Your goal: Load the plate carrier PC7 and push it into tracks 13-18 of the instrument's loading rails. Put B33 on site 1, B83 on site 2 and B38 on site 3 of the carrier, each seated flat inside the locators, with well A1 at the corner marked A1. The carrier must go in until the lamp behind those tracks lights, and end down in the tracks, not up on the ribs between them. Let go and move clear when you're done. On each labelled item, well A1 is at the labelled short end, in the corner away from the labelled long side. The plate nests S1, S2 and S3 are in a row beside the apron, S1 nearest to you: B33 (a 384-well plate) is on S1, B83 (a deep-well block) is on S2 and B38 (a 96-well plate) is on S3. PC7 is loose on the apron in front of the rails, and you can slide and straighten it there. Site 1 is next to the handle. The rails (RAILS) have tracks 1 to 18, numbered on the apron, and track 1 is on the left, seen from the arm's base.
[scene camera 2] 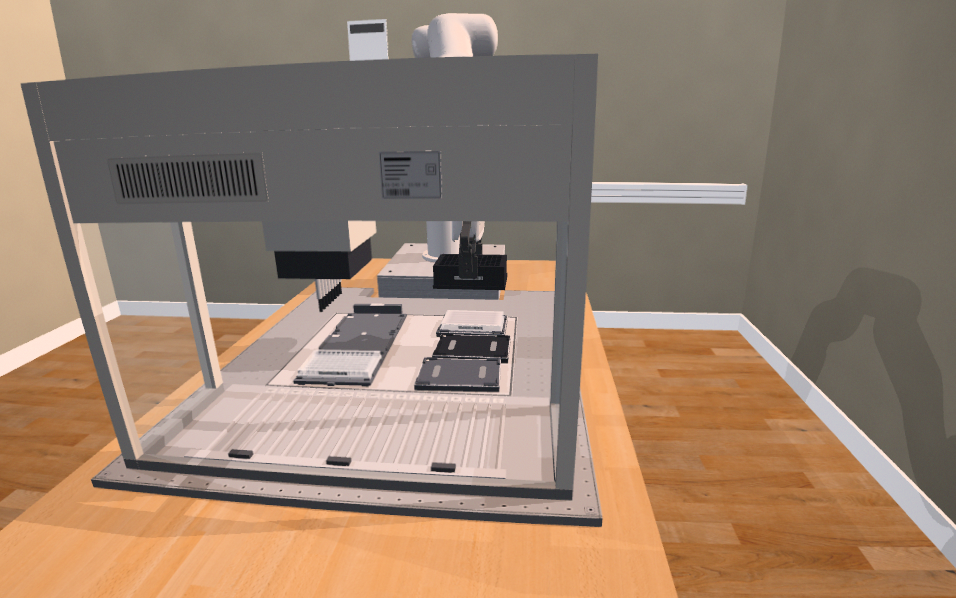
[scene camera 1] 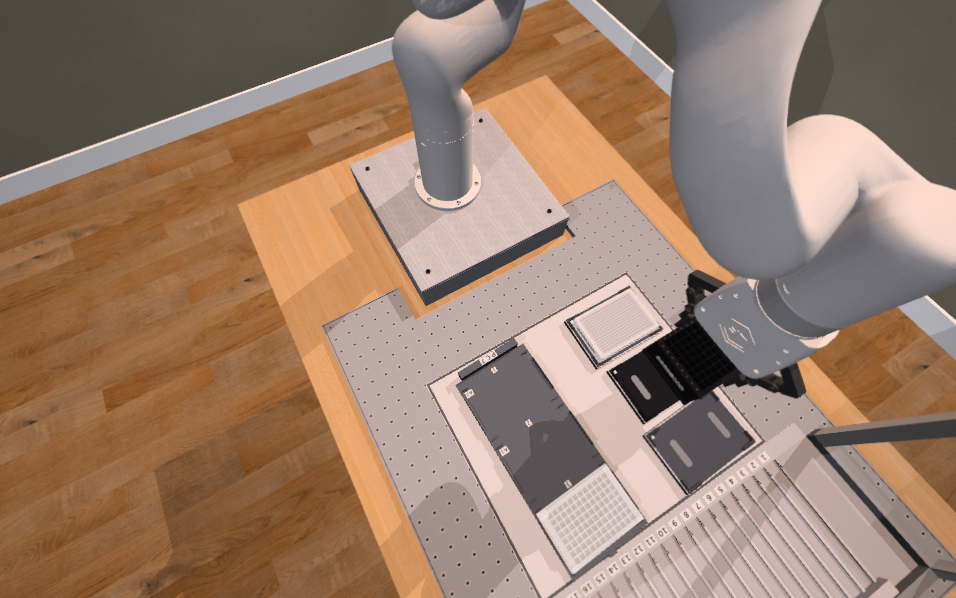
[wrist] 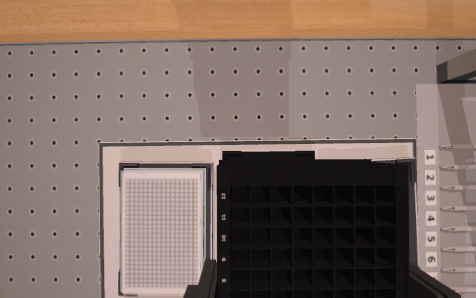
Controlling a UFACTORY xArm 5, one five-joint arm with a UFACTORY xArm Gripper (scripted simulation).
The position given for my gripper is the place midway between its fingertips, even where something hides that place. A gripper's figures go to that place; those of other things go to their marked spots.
My gripper (scene camera 1: 706, 349) is 0.62 m from the lens. A plate carrier PC7 (scene camera 1: 545, 450) is 0.68 m from the lens. A plate nest S3 (scene camera 1: 709, 450) is 0.76 m from the lens. A plate nest S2 (scene camera 1: 662, 397): 0.74 m from the lens. The marked spots on the plate nest S3 and the plate carrier PC7 are 0.25 m apart.
